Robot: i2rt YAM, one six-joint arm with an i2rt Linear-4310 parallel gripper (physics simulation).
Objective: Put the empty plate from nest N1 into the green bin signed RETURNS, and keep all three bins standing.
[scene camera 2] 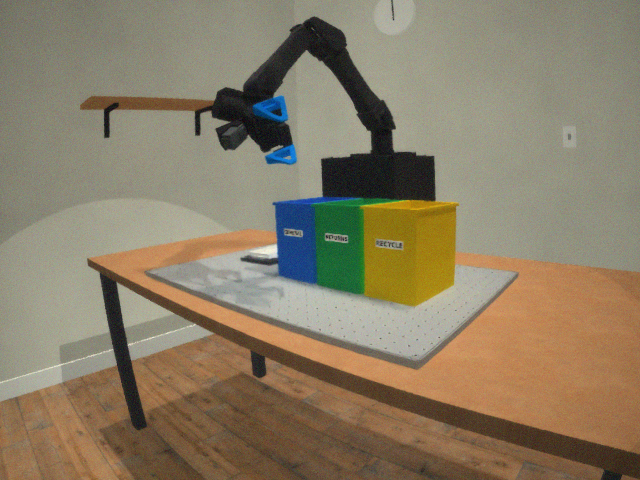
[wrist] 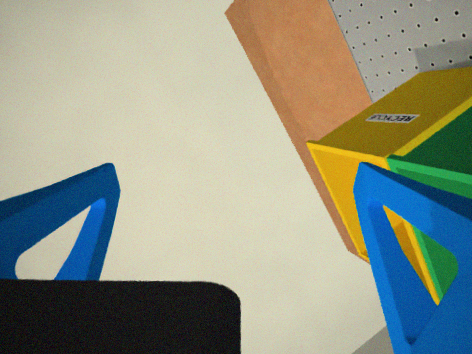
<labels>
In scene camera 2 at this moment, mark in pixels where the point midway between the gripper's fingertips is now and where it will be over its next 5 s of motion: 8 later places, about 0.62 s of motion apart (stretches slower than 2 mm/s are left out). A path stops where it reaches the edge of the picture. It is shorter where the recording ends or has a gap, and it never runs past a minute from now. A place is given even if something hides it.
My gripper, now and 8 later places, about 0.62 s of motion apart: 289,142; 290,149; 288,156; 288,156; 289,158; 288,159; 287,160; 285,161; 284,162
</labels>
